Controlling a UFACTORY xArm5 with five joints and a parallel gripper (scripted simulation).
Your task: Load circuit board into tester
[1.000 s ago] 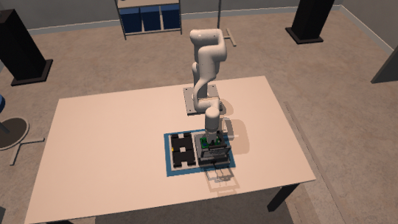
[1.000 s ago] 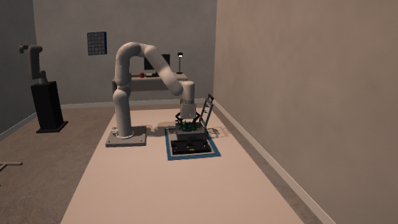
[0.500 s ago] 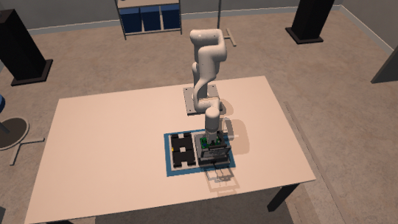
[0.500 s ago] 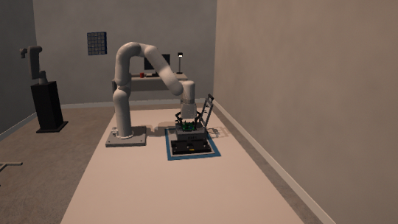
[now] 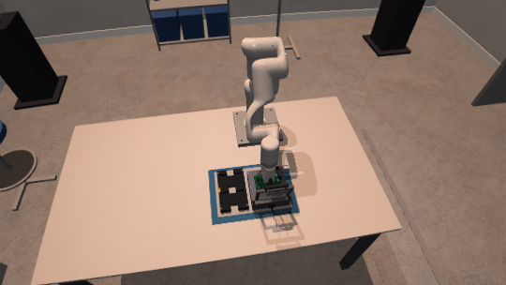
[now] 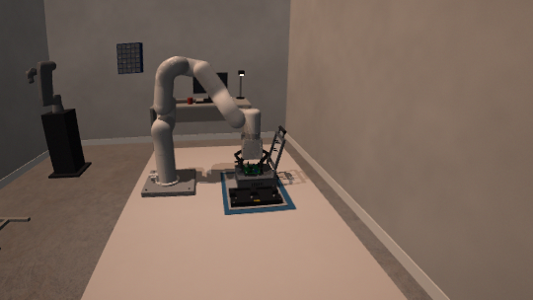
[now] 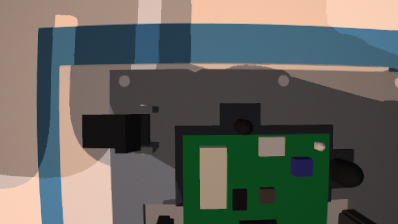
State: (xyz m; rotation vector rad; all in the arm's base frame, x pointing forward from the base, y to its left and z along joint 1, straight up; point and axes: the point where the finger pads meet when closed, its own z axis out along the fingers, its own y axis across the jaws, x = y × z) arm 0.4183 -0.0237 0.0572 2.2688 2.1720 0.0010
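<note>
The green circuit board is right at my hand. The rest, counted from my hand: lid (12 cm ahead, 1 cm to the right, 10 cm above); then black post (6 cm behind, 6 cm to the left, 1 cm above).
</note>
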